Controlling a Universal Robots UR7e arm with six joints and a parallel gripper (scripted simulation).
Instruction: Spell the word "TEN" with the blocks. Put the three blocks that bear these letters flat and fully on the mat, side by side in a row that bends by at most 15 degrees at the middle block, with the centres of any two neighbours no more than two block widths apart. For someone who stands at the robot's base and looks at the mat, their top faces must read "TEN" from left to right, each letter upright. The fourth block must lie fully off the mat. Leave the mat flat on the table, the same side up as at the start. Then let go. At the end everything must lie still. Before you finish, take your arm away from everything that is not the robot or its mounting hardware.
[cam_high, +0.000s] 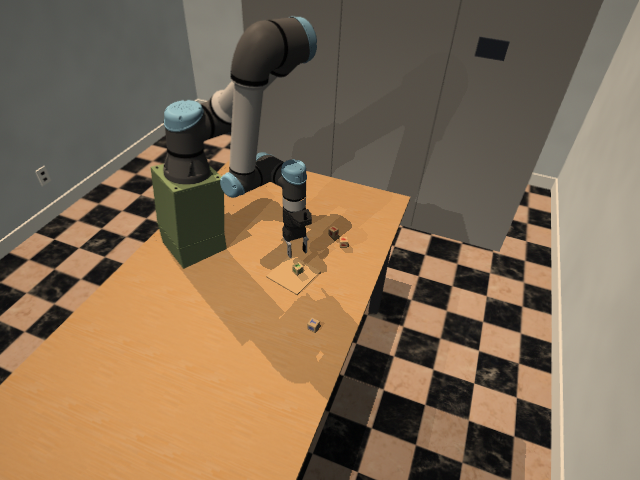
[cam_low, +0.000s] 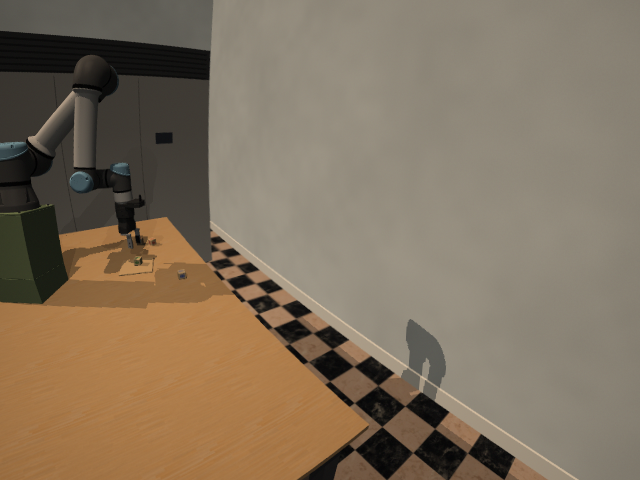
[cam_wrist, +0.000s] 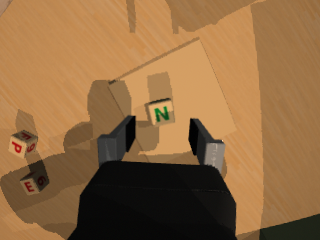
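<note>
Right now my hand is 110 mm above the mat, 10 mm to the left of it and 10 mm past it.
</note>
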